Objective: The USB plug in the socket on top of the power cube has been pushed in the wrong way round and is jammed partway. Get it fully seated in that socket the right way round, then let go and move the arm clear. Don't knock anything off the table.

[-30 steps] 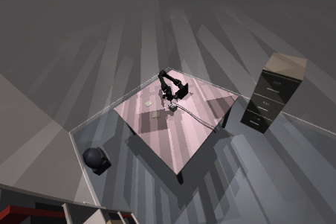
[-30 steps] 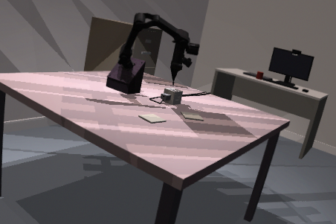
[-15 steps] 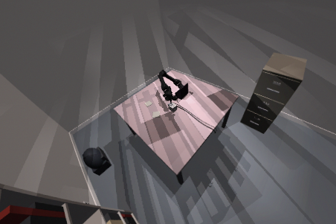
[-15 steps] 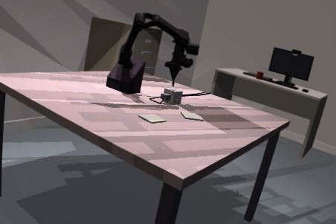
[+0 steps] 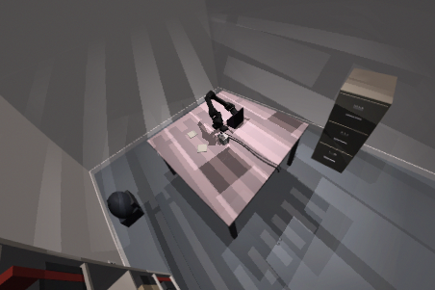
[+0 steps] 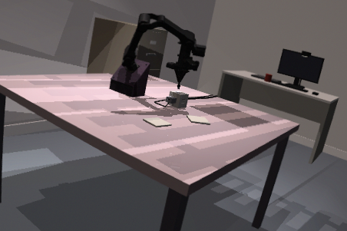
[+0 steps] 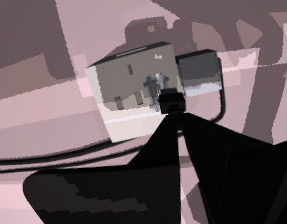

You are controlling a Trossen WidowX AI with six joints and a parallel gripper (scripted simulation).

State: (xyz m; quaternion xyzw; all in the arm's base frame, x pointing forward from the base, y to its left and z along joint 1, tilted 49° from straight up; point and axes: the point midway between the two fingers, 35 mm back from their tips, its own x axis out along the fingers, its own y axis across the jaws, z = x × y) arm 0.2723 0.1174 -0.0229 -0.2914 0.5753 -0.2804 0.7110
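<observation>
The dark USB plug lies 2 cm below my gripper tip.
</observation>
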